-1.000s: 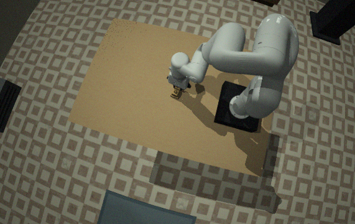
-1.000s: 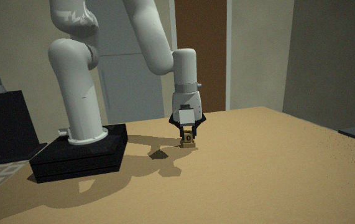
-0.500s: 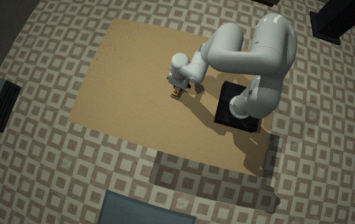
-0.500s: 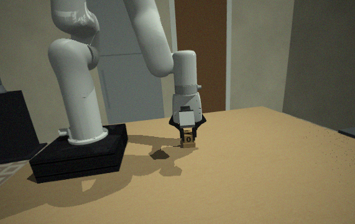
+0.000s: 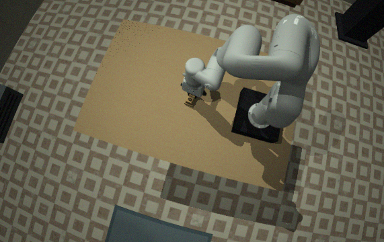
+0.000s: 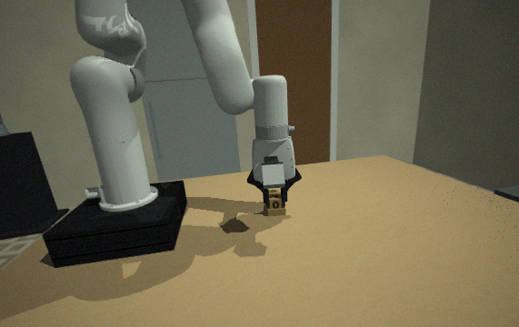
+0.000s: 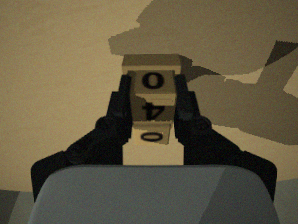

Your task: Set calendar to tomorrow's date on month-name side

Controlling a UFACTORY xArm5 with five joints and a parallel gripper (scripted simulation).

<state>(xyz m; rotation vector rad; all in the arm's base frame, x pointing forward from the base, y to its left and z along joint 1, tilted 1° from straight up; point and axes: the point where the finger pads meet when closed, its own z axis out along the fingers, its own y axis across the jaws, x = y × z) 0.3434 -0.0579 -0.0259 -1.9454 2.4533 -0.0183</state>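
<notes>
Right now the wooden date cube is 1 cm below my hand. The rest, counted from my hand: wooden calendar tray (3 cm below, 2 cm to the left).
</notes>
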